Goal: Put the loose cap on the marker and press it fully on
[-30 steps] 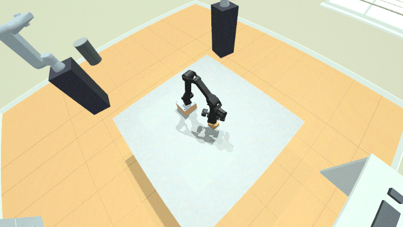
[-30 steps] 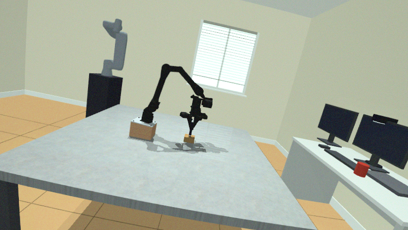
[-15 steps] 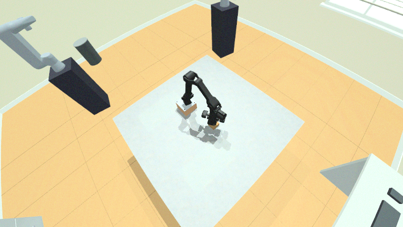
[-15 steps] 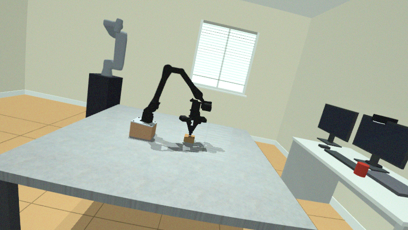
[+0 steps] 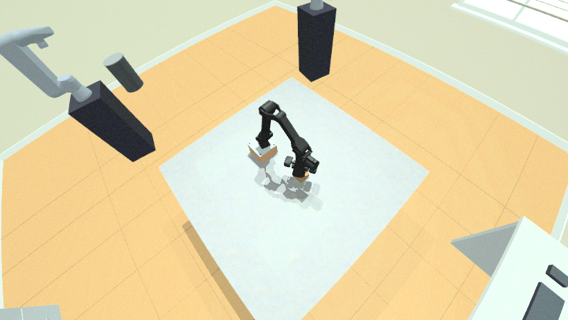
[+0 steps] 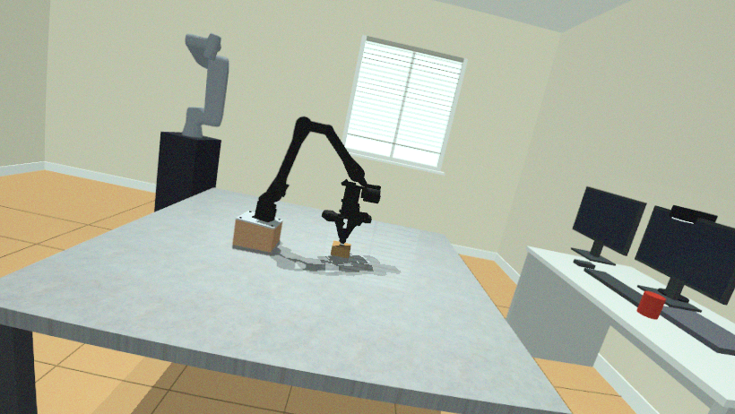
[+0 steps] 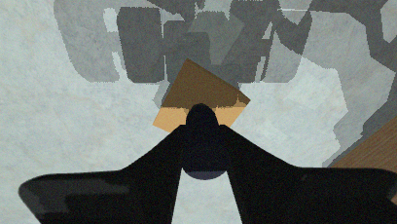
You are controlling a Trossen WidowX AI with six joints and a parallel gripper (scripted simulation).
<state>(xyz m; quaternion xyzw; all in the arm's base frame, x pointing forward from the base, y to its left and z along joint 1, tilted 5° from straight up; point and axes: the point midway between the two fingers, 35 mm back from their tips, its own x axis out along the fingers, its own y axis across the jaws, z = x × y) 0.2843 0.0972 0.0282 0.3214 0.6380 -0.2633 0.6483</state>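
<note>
Now: the tan holder block 50 mm below my gripper tip.
</note>
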